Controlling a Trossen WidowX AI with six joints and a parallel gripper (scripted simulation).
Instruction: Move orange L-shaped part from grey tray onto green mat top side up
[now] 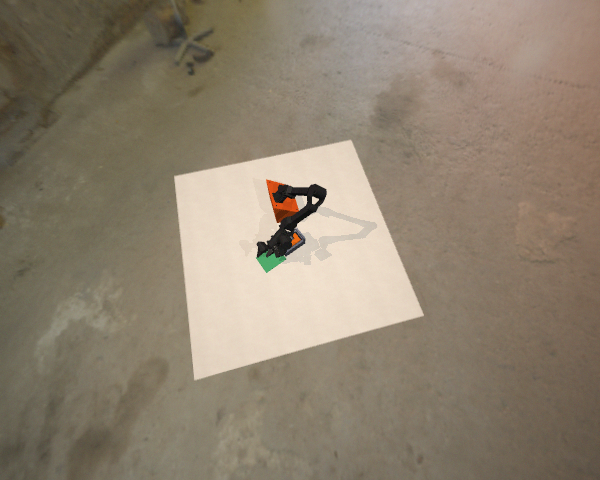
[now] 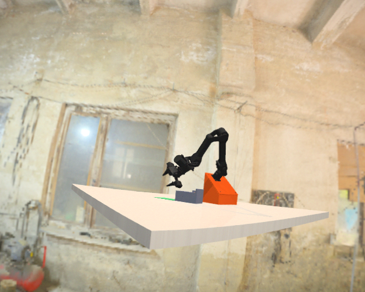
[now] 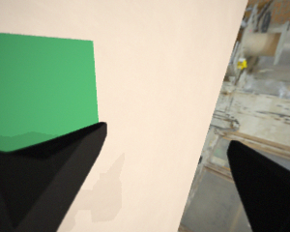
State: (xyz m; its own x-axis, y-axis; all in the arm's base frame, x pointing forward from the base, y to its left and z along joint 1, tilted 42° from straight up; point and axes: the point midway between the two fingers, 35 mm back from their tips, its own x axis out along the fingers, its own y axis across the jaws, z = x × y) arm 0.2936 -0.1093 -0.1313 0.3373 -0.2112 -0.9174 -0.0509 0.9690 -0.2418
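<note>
The orange L-shaped part is 6 cm behind my gripper tip, 21 cm to the left of it and 7 cm below it. Round my gripper tip: green mat 1 cm behind, 5 cm to the left, 13 cm below.
</note>
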